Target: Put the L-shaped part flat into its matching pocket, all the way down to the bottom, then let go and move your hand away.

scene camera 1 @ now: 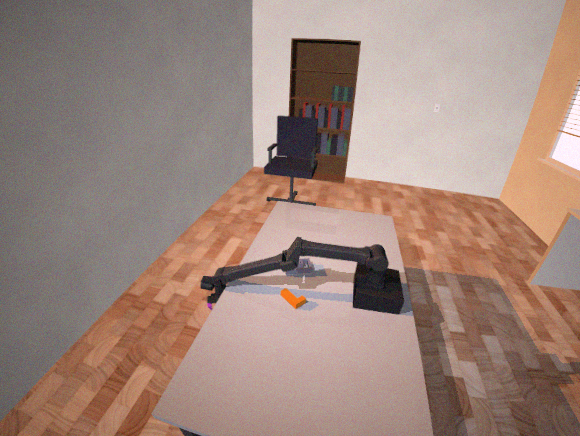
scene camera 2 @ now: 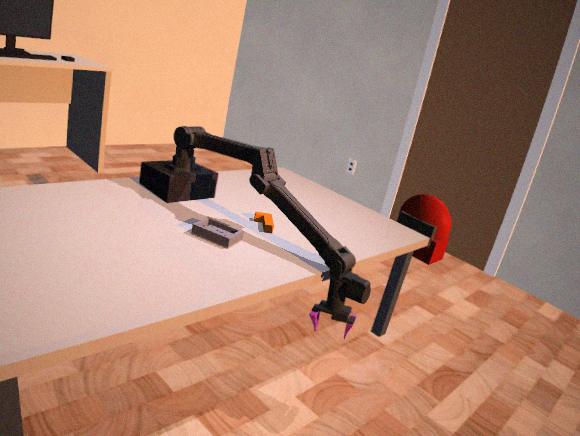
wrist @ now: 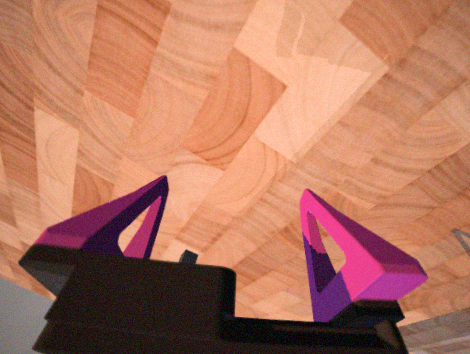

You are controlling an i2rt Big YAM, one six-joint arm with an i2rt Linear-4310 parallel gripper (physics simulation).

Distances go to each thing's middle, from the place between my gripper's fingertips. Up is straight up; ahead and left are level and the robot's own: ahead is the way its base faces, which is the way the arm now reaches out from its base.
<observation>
Now: hand 360 mm past the grey pocket block [scene camera 2: 212,230], 250 mm to the left of it and 230 mm below it.
</observation>
